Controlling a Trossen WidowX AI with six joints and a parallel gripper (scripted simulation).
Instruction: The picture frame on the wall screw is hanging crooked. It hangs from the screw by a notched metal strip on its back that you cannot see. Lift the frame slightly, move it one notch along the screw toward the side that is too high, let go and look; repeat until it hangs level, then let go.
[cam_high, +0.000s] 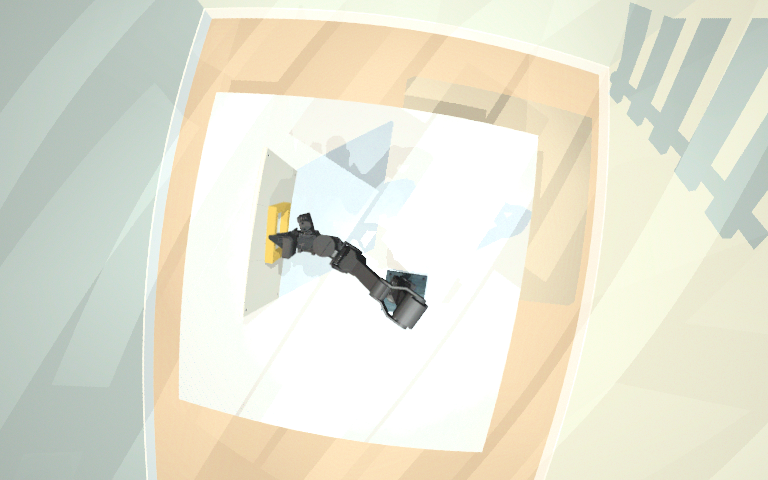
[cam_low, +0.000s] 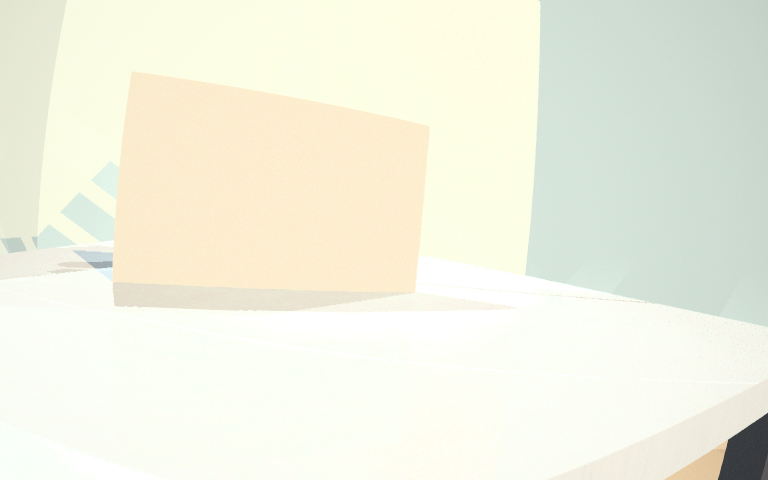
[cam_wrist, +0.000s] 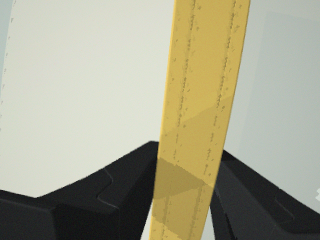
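Now: gripper tip 5 cm above the picture frame, 1 cm to the left of it and 1 cm short of it. The rest, counted from my gripper tip: grey wall panel 6 cm below, 2 cm ahead.
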